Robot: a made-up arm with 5 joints.
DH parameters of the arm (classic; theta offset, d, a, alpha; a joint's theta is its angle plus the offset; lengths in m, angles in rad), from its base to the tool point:
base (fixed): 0 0 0 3.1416
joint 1: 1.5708 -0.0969 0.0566 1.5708
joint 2: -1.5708 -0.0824 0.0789 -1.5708
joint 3: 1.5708 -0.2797 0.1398 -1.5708
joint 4: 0 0.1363 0.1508 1.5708
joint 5: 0 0.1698 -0.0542 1.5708
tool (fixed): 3.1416 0.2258 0 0
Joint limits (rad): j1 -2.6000..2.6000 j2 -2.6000..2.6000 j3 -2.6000..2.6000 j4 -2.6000..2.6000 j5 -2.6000..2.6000
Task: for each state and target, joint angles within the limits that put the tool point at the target. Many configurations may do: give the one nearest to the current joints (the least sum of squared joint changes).
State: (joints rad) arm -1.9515 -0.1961 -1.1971 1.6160 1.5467
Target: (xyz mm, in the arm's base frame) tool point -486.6 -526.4 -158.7
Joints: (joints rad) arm -1.8423 -0.7685 -1.0486 1.5418 1.8869
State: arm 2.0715 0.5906 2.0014 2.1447 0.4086
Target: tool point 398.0 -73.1 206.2
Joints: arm 1.8793 0.6471 2.0147 2.0197 -0.0450
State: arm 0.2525 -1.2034 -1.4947 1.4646 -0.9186
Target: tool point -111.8 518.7 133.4
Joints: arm 0.4421 -0.8669 -1.5166 1.9420 -1.7201
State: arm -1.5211 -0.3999 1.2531 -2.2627 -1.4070
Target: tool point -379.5 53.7 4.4
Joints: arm -1.5469 -0.1863 1.3113 -2.2175 -1.3750
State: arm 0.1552 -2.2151 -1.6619 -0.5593 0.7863
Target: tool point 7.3 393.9 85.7
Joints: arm 0.1911 -1.6249 -1.5748 -0.4358 1.1064
